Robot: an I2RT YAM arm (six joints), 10 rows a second.
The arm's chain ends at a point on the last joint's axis. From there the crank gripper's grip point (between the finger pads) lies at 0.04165 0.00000 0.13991 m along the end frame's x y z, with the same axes.
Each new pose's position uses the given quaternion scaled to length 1; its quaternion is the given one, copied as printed.
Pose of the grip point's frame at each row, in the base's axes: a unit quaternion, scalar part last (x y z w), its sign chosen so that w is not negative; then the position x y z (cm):
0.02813 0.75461 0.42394 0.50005 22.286 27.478 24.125
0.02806 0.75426 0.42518 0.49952 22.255 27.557 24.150
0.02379 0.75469 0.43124 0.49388 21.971 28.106 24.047
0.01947 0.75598 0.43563 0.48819 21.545 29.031 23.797
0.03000 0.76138 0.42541 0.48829 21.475 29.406 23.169
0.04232 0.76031 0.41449 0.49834 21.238 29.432 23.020
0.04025 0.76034 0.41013 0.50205 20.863 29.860 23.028
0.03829 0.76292 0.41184 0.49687 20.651 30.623 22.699
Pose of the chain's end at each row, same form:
0.02813 0.75461 0.42394 0.50005 13.469 16.977 29.134
0.02806 0.75426 0.42518 0.49952 13.458 17.030 29.139
0.02379 0.75469 0.43124 0.49388 13.383 17.404 29.028
0.01947 0.75598 0.43563 0.48819 13.157 18.187 28.812
0.03000 0.76138 0.42541 0.48829 12.886 18.832 28.415
0.04232 0.76031 0.41449 0.49834 12.226 19.215 28.265
0.04025 0.76034 0.41013 0.50205 11.771 19.729 28.302
0.03829 0.76292 0.41184 0.49687 11.699 20.416 28.062

